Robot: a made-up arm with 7 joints.
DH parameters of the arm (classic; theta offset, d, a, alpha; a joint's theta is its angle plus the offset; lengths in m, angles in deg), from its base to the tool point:
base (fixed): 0 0 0 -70
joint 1: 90 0 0 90
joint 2: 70 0 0 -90
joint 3: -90 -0.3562 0.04 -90
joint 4: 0 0 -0.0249 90
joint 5: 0 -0.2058 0 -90
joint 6: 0 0 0 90
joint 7: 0 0 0 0
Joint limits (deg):
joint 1: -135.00..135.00
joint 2: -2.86..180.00
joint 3: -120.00..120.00
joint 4: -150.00..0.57
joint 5: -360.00..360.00
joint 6: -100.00..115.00
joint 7: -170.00..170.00
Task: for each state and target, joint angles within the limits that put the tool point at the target. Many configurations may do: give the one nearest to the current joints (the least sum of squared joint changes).
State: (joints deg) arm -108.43 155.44 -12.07 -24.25 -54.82 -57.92 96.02
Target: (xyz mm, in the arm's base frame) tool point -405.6 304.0 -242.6
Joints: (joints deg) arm -130.73 179.13 -11.63 0.48 -54.82 -57.92 96.02
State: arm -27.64 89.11 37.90 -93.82 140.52 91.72 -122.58
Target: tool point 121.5 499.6 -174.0
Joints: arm 2.65 59.42 38.32 -47.32 140.52 91.72 -122.58
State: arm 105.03 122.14 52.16 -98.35 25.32 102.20 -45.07
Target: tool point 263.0 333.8 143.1
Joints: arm 75.71 112.73 79.42 -91.81 25.32 102.20 -45.07
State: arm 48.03 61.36 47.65 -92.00 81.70 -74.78 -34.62
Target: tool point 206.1 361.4 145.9
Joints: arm 39.92 101.78 52.80 -94.43 81.70 -74.78 -34.62
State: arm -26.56 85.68 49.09 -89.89 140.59 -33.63 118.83
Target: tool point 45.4 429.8 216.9
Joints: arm -29.39 84.98 73.44 -78.49 140.59 -33.63 118.83
